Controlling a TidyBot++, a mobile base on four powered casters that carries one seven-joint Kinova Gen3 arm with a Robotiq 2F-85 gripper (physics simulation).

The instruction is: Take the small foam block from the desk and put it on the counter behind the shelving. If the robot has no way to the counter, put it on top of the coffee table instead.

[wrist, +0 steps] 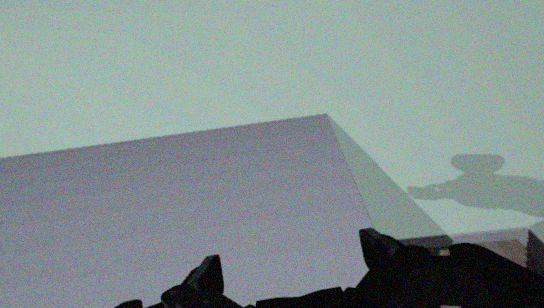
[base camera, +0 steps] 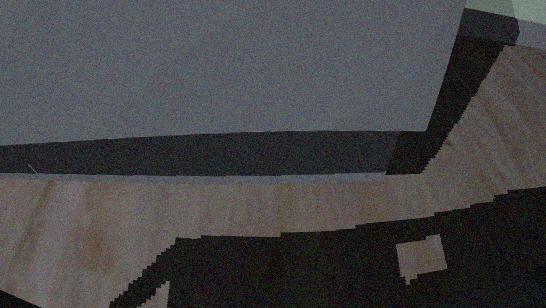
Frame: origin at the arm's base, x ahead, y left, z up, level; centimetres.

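Seen in the pictures: gripper, between the fingertips: (wrist: 291, 257).
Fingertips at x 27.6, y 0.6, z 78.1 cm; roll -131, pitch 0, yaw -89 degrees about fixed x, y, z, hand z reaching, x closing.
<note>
A point is followed by its place in that frame.
The counter (base camera: 225, 65) {x 31.0, y 3.4, z -17.4 cm} (wrist: 190, 195) {x 61.2, y 21.9, z 51.4 cm} is a pale grey block. Its front face fills the upper left of the base camera view, above a dark recessed base. In the wrist view its bare top reaches from the left edge to a far corner right of the middle. My gripper (wrist: 291, 257) {x 27.6, y 0.6, z 78.1 cm} is open, with its two black fingertips wide apart and counter top showing between them. The small foam block, the desk, the shelving and the coffee table do not show in either view.
A pale green wall (wrist: 250, 60) {x 90.2, y 2.9, z 70.7 cm} stands behind the counter, with grey shadows on it at the right. Wooden floor (base camera: 240, 207) {x 33.3, y 4.9, z -39.7 cm} runs along the counter's front and past its right end. A large black shape (base camera: 300, 270) covers the bottom of the base camera view.
</note>
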